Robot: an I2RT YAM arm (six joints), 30 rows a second.
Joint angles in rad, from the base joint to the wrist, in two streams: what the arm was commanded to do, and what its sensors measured. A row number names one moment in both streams.
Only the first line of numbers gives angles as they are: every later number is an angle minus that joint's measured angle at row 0.
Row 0, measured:
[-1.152 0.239 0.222 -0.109 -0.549 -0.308]
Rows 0 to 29, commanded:
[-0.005 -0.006 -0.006 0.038 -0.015 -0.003]
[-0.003 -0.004 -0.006 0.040 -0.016 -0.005]
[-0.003 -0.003 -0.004 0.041 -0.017 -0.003]
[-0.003 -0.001 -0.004 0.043 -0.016 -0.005]
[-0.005 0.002 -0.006 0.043 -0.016 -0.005]
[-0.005 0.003 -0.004 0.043 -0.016 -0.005]
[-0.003 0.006 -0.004 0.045 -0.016 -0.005]
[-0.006 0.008 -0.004 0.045 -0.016 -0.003]
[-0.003 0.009 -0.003 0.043 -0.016 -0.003]
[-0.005 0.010 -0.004 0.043 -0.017 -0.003]
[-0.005 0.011 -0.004 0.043 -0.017 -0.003]
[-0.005 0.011 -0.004 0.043 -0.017 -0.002]
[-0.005 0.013 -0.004 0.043 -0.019 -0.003]
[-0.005 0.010 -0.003 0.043 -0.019 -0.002]
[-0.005 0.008 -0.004 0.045 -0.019 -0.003]
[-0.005 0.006 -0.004 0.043 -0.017 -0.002]
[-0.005 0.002 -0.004 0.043 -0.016 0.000]
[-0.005 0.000 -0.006 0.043 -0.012 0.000]
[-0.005 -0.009 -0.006 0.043 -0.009 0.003]
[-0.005 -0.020 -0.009 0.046 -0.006 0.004]
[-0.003 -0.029 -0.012 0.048 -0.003 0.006]
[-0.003 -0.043 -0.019 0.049 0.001 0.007]
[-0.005 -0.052 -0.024 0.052 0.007 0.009]
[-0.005 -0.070 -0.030 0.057 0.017 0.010]
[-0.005 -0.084 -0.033 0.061 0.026 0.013]
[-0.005 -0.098 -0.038 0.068 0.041 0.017]
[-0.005 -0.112 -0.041 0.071 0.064 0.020]
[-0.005 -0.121 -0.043 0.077 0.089 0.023]
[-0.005 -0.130 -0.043 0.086 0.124 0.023]
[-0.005 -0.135 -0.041 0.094 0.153 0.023]
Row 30, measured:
[0.000 -0.105 -0.040 0.007 0.048 0.005]
